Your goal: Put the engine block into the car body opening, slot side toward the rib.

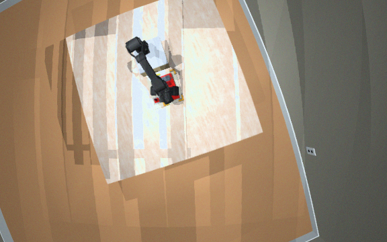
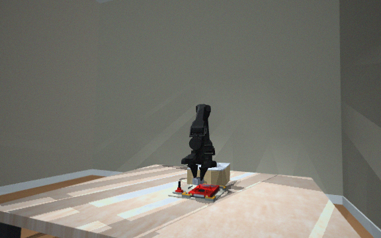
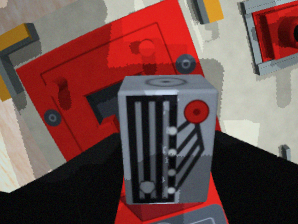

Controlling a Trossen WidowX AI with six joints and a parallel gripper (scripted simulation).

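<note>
My gripper tip is now 10 cm to the left of the black upright pin and 4 cm above it. The rest, counted from my gripper tip: grey engine block: 1 cm below.
</note>
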